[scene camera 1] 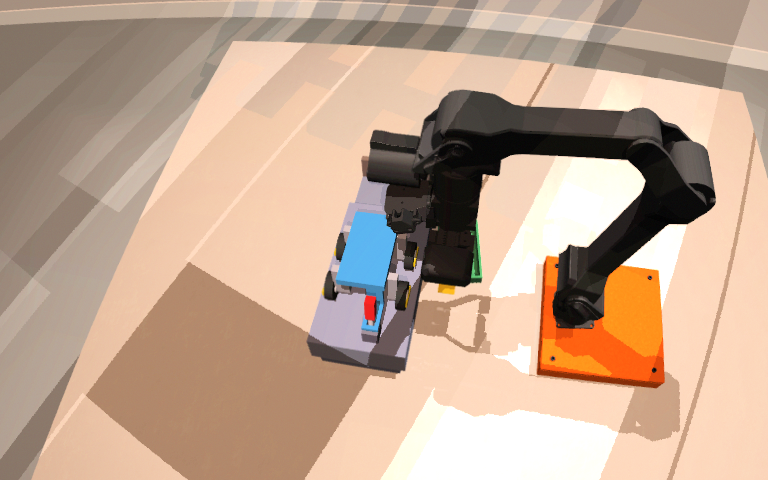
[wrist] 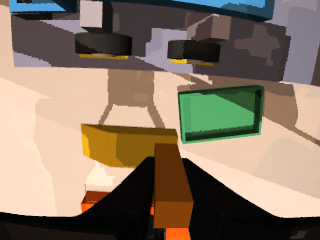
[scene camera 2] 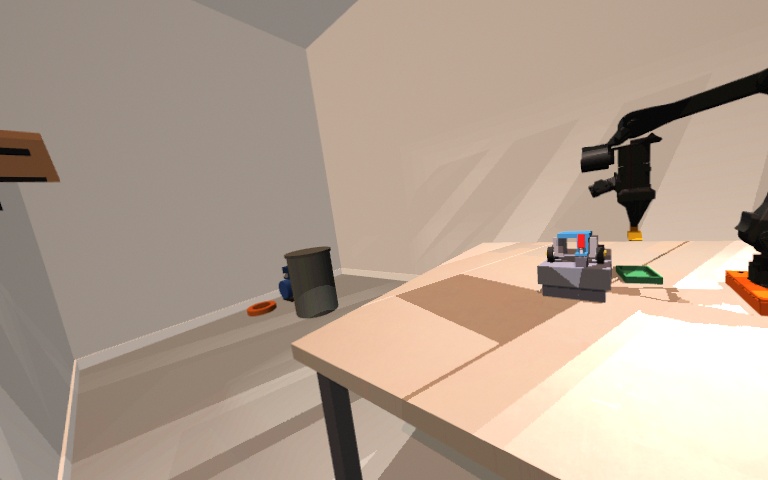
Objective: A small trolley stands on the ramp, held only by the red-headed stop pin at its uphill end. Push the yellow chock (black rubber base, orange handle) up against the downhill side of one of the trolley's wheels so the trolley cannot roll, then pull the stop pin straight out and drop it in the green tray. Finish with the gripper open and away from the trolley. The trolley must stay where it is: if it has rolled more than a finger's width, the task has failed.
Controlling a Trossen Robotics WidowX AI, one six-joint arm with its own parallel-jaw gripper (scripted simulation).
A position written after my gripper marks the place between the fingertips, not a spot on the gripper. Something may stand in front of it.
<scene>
My gripper (scene camera 1: pixel 451 249) holds a yellow chock (wrist: pixel 122 146). I also see a blue-topped trolley (scene camera 1: pixel 366 249) and a green tray (wrist: pixel 235 111).
The blue-topped trolley also shows in scene camera 2 (scene camera 2: pixel 592 249). My gripper is seen too in the wrist view (wrist: pixel 166 164) and in scene camera 2 (scene camera 2: pixel 633 226).
</scene>
